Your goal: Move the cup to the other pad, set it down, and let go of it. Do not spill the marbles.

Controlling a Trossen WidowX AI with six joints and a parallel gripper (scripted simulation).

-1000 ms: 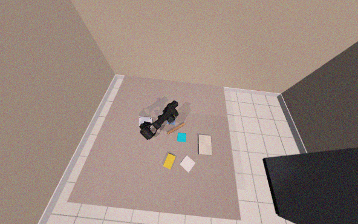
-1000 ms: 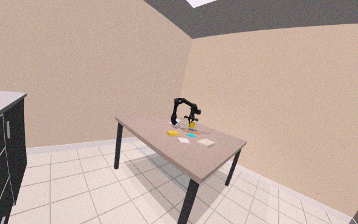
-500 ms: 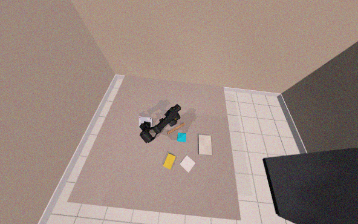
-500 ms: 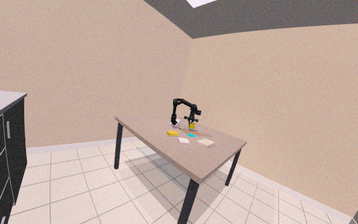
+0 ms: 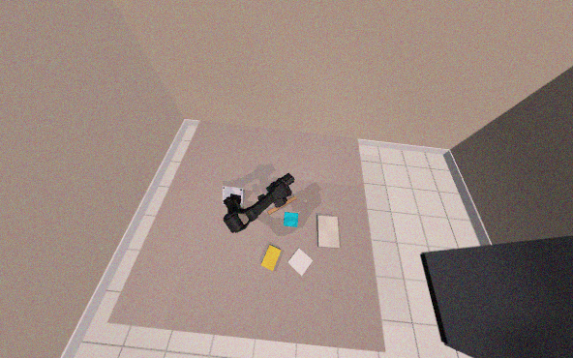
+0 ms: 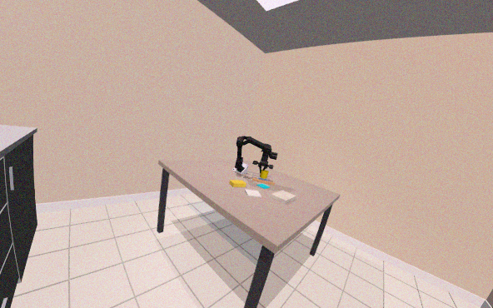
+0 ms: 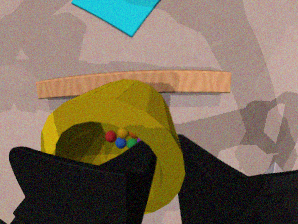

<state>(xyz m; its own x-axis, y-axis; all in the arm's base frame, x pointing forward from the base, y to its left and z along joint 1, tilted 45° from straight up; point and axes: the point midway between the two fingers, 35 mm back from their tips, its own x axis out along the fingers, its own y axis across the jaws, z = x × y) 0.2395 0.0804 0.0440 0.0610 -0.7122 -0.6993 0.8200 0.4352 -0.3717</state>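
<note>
My gripper tip is now 120 mm short of the cyan pad, 80 mm to the left of it and 80 mm above it. Round my gripper tip: yellow block: 40 mm ahead, 310 mm to the right, 60 mm below; then curved wooden strip: 50 mm ahead, 70 mm below; then yellow cup: 20 mm ahead, 20 mm to the left.
</note>
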